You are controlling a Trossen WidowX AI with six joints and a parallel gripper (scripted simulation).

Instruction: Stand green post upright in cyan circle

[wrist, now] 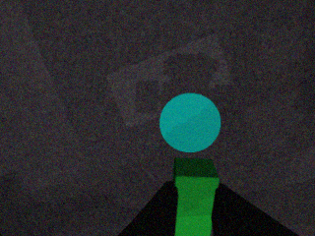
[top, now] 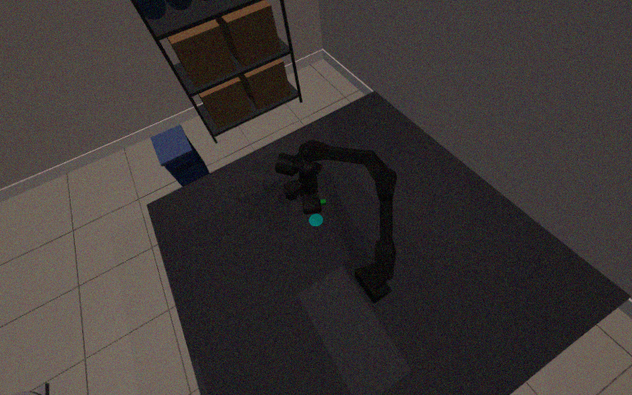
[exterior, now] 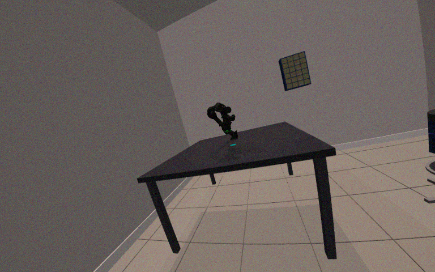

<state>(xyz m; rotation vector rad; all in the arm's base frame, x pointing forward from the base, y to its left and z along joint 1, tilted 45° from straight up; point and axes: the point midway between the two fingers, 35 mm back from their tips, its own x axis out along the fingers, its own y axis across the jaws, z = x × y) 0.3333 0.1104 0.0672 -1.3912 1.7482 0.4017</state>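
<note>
Right now the cyan circle is 140 mm below my gripper tip. The rest, counted from my gripper tip: green post (20 mm to the right, 10 mm behind).
</note>
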